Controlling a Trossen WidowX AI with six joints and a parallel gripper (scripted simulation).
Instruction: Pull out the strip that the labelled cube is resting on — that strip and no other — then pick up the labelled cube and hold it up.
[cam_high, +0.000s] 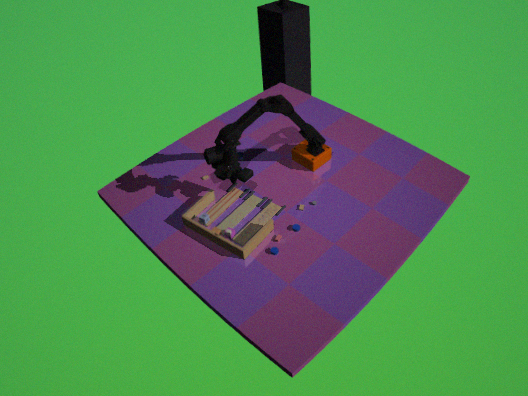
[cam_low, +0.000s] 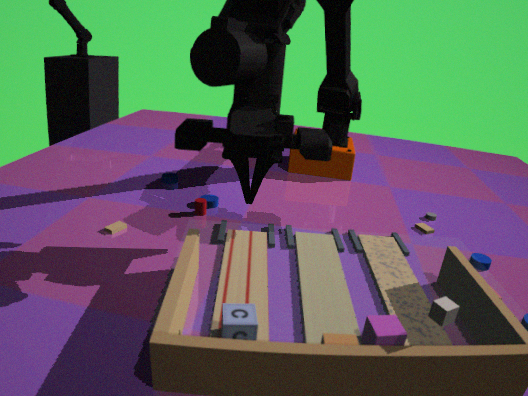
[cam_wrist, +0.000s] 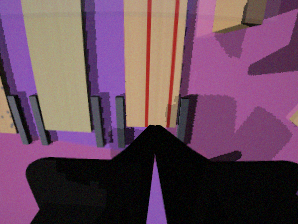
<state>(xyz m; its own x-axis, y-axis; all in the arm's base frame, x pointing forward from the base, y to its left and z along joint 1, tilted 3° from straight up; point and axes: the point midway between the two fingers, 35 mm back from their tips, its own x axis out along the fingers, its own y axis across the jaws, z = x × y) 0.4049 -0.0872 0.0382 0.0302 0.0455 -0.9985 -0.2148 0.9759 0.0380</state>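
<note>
Right now my gripper tip is 90 mm short of the red-lined strip, 20 mm to the right of it and 60 mm above it. From my gripper tip the other things lie so: grey cube 190 mm ahead, 210 mm to the left, 10 mm above.
</note>
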